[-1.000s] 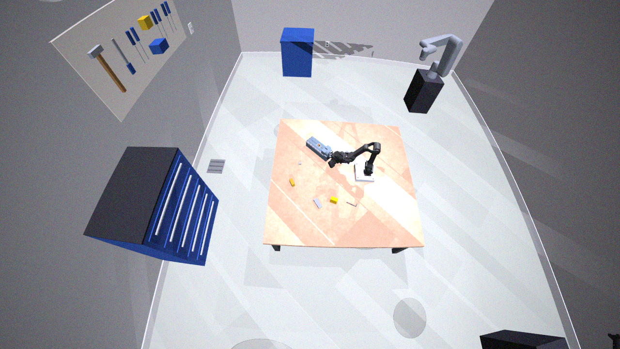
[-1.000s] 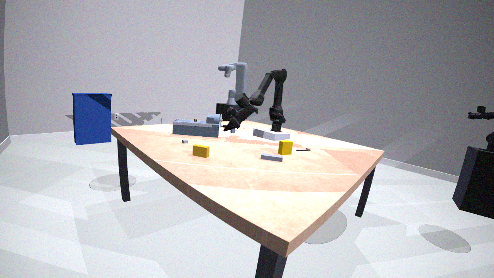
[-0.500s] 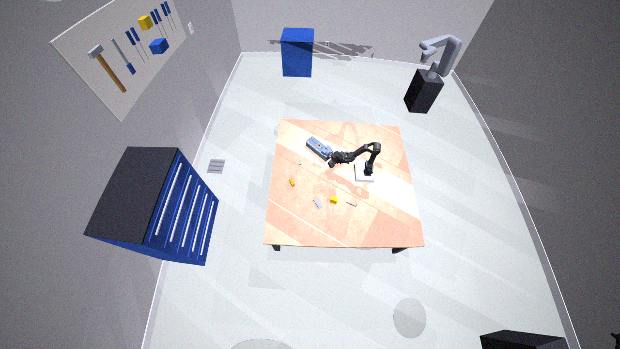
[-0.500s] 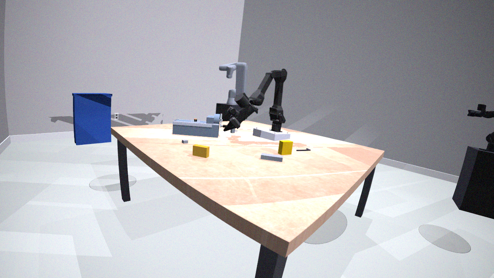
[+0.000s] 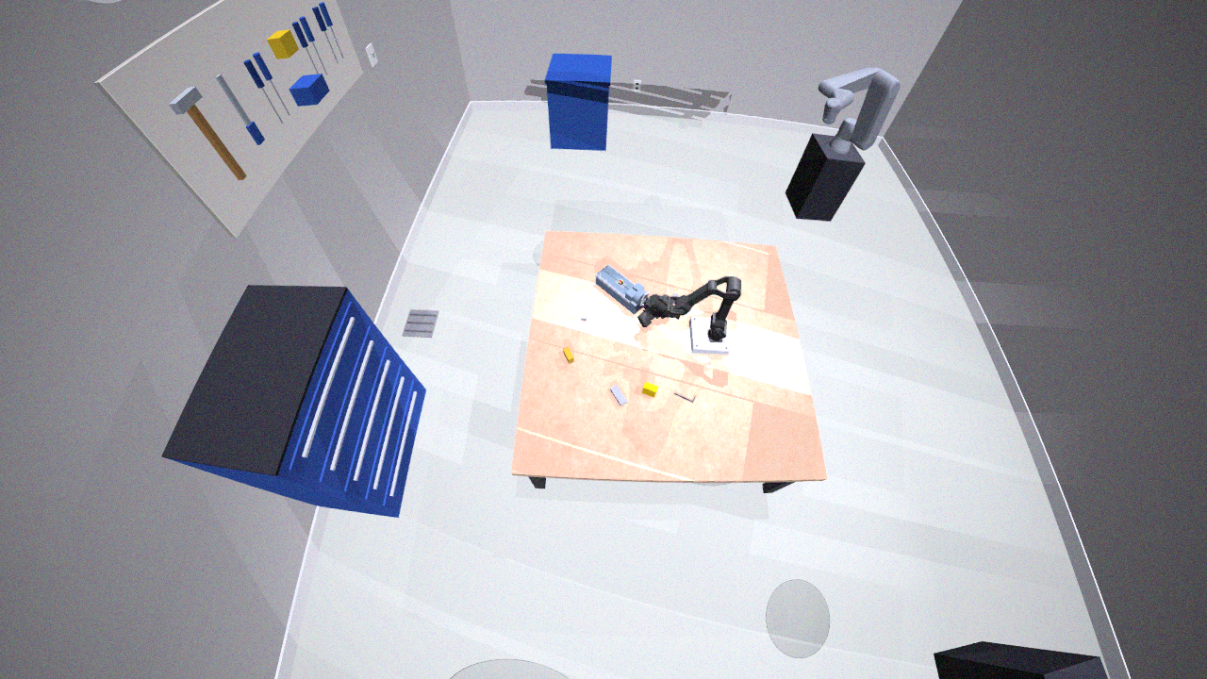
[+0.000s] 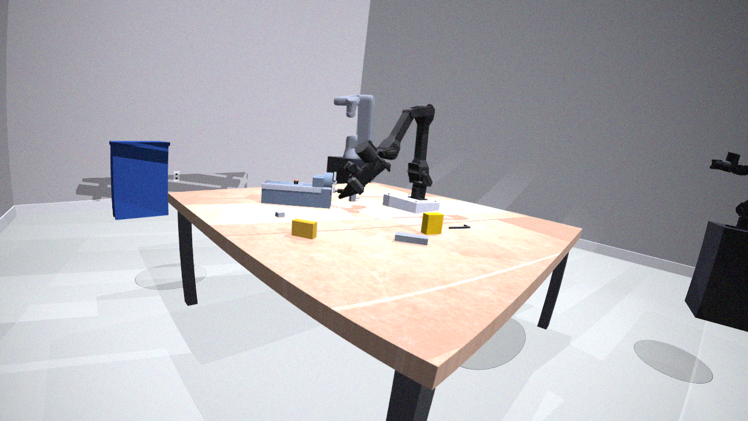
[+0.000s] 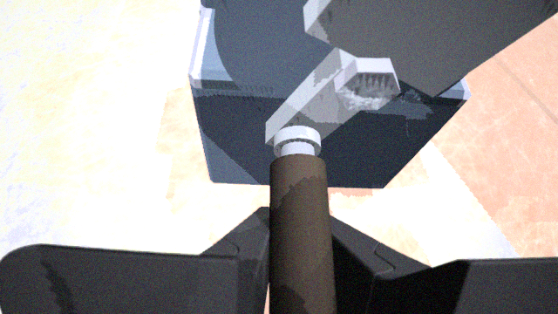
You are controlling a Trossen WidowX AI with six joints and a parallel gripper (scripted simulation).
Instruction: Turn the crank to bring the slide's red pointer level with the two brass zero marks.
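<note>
My gripper tip is 4 cm below the crank. Round my gripper tip: red pointer: 11 cm ahead, 13 cm to the right, 5 cm above; grey cube: 28 cm ahead, 2 cm to the left, 3 cm below; dark brown handle: 1 cm behind, 1 cm to the left, 3 cm above.
</note>
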